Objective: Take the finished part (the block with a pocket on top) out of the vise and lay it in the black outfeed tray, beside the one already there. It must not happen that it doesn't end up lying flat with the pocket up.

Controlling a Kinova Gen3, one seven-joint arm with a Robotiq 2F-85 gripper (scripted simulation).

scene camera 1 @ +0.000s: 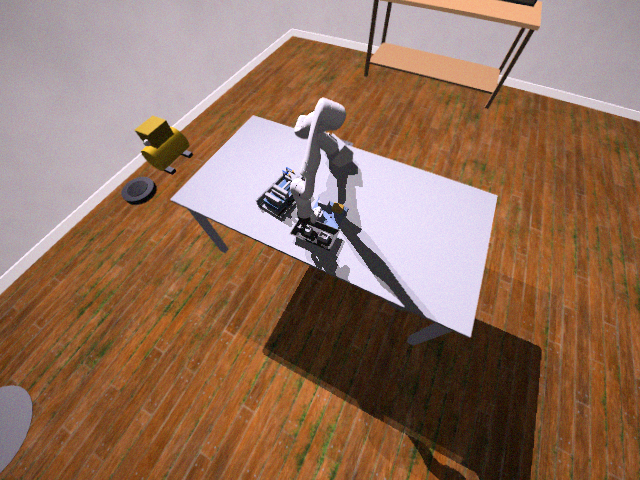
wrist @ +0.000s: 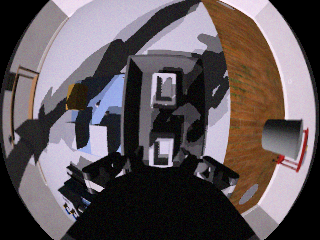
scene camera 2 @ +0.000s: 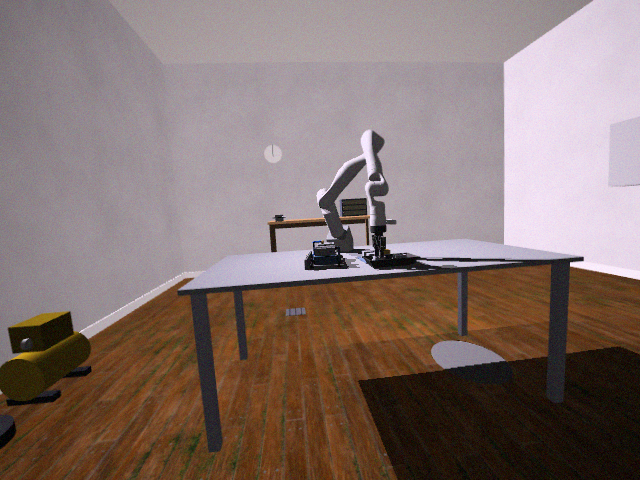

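There is a blue mat that I can see in the pictures, and with it my gripper.
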